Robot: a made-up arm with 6 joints. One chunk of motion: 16 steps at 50 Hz.
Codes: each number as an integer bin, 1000 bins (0 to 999) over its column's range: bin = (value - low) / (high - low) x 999, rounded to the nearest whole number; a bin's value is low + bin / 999 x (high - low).
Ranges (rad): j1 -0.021..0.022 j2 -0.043..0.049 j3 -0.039..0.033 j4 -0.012..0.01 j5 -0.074..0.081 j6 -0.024..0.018
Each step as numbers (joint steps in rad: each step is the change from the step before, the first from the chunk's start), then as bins.
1 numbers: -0.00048 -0.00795 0.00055 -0.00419 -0.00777 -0.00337
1 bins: 477 381 549 355 427 491
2 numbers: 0.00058 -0.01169 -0.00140 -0.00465 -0.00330 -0.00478
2 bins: 501 340 522 334 456 457
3 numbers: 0.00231 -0.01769 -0.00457 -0.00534 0.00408 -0.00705
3 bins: 542 275 478 302 503 403
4 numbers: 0.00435 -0.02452 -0.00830 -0.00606 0.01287 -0.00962
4 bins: 589 201 426 270 560 342
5 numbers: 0.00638 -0.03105 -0.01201 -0.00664 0.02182 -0.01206
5 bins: 636 130 374 243 618 284
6 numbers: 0.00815 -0.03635 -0.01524 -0.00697 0.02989 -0.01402
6 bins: 677 72 330 228 670 237
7 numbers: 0.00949 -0.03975 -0.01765 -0.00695 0.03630 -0.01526
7 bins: 708 35 296 229 711 208
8 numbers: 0.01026 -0.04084 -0.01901 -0.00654 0.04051 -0.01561
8 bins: 726 23 277 248 738 200
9 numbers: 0.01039 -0.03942 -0.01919 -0.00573 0.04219 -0.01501
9 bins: 729 39 275 285 749 214
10 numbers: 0.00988 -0.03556 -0.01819 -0.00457 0.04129 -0.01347
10 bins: 717 81 289 337 743 250
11 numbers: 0.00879 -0.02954 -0.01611 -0.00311 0.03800 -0.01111
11 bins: 692 146 318 404 722 307
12 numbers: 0.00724 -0.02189 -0.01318 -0.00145 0.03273 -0.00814
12 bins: 656 229 358 479 688 377
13 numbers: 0.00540 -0.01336 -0.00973 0.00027 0.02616 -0.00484
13 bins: 613 322 406 557 646 456
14 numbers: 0.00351 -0.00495 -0.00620 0.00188 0.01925 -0.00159
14 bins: 569 413 455 630 601 533
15 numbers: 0.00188 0.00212 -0.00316 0.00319 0.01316 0.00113
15 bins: 532 490 497 690 562 598
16 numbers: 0.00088 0.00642 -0.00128 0.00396 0.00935 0.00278
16 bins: 508 537 523 725 537 637
